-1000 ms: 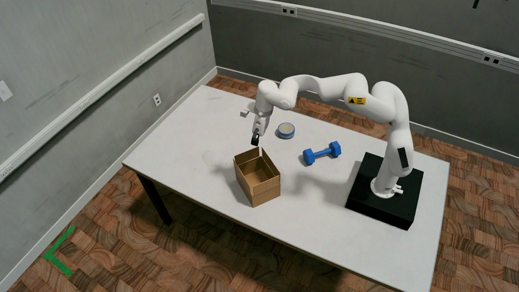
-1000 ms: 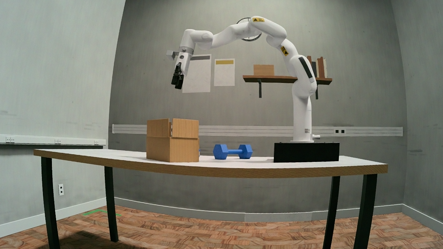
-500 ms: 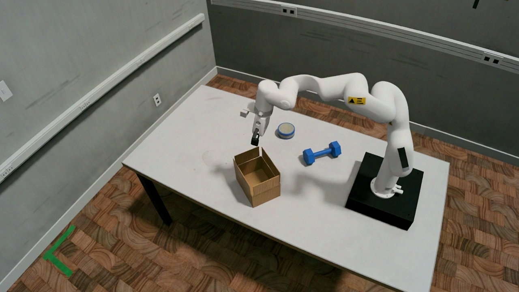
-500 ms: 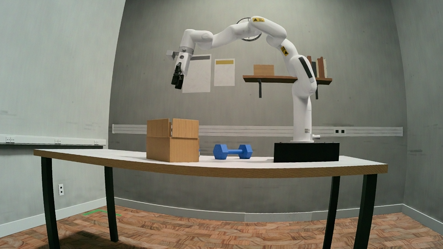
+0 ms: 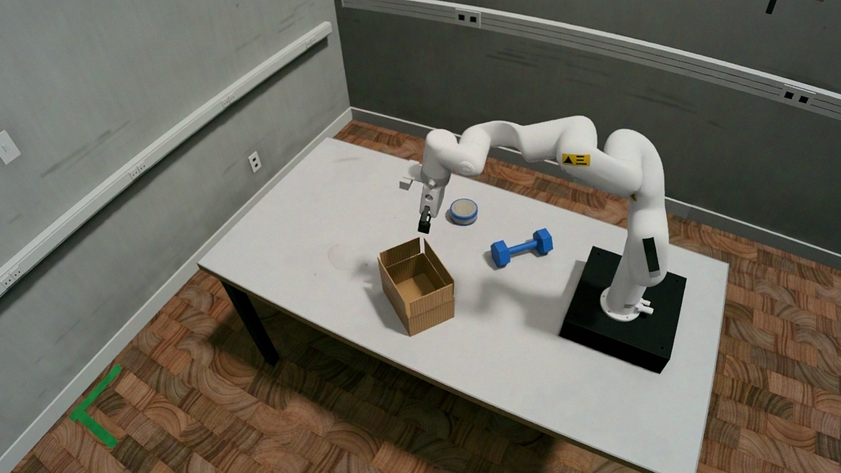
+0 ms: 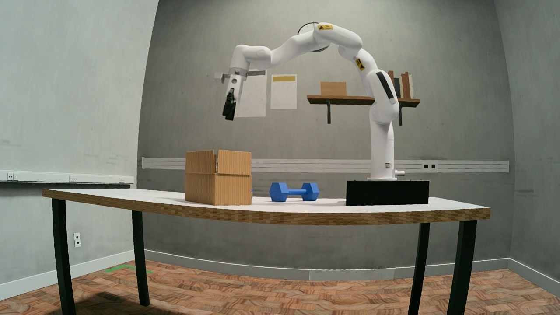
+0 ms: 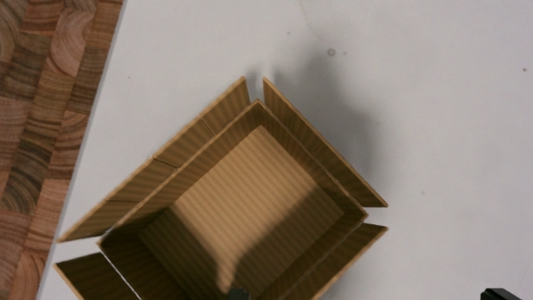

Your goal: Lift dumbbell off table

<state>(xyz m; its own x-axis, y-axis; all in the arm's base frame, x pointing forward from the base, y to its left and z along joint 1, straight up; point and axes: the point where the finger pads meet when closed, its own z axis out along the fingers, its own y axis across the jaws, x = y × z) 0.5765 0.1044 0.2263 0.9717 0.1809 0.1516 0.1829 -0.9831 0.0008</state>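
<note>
The blue dumbbell is 22 cm behind my hand, 25 cm to the right of it and 28 cm below it. Round my hand: round blue-rimmed container (3 cm ahead, 34 cm to the right, 29 cm below).
</note>
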